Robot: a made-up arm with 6 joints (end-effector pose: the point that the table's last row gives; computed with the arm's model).
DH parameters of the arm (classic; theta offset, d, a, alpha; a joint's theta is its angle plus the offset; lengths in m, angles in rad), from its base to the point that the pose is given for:
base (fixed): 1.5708 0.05 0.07 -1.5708
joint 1: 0 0.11 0.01 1.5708
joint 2: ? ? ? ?
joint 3: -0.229 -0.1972 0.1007 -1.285
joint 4: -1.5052 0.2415 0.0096 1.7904
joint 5: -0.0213 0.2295 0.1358 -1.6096
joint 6: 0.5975 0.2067 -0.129 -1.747
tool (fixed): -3.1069 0.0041 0 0
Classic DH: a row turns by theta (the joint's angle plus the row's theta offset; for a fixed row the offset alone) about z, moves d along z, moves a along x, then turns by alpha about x.
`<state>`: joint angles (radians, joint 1 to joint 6).
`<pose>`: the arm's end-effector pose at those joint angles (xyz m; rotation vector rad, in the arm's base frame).
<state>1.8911 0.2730 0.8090 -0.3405 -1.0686 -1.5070</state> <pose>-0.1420 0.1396 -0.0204 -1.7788 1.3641 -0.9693</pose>
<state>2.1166 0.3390 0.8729 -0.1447 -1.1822 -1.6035</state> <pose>-0.0993 0.1108 -0.0788 -1.8365 1.1527 -1.2873</pose>
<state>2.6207 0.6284 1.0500 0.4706 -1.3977 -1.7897</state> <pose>-0.0057 -0.0595 -0.0778 -2.2338 0.2530 -1.9011</pose>
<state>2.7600 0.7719 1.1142 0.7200 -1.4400 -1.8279</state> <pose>0.0090 -0.1078 -0.0252 2.4149 0.1329 1.9643</pose>
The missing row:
joint 2: -1.5708 0.21 0.15 -1.5708
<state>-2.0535 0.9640 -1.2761 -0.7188 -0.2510 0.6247</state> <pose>0.3351 0.0208 0.3580 1.8423 0.7208 0.4453</pose>
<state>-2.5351 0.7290 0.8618 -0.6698 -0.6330 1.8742</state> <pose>-0.2354 0.0540 -0.2729 -1.2168 1.8487 0.8551</pose>
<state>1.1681 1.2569 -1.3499 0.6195 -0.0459 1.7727</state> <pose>-0.2791 0.4362 -0.3000 -0.2117 2.3514 -2.0348</pose>
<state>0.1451 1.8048 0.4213 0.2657 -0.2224 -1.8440</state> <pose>-0.2268 0.1524 -0.0705 -1.4096 -0.0514 1.3851</pose>
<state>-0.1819 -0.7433 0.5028 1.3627 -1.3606 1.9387</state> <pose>0.2950 -0.2316 0.2114 -1.3876 -0.5042 -1.1749</pose>
